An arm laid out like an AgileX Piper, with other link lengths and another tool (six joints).
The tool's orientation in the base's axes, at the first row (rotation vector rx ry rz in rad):
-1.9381 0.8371 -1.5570
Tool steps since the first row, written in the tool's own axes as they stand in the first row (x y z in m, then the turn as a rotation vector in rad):
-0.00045 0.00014 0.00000 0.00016 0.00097 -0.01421
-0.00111 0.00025 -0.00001 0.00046 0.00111 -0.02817
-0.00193 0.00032 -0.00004 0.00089 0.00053 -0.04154
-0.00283 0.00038 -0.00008 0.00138 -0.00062 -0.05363
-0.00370 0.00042 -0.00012 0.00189 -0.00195 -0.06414
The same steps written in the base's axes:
-0.00009 0.00024 -0.00040 -0.01401 -0.00095 0.00240
-0.00021 0.00065 -0.00091 -0.02763 -0.00143 0.00543
-0.00038 0.00120 -0.00150 -0.04055 -0.00152 0.00894
-0.00056 0.00182 -0.00213 -0.05213 -0.00124 0.01264
-0.00074 0.00243 -0.00272 -0.06213 -0.00084 0.01614

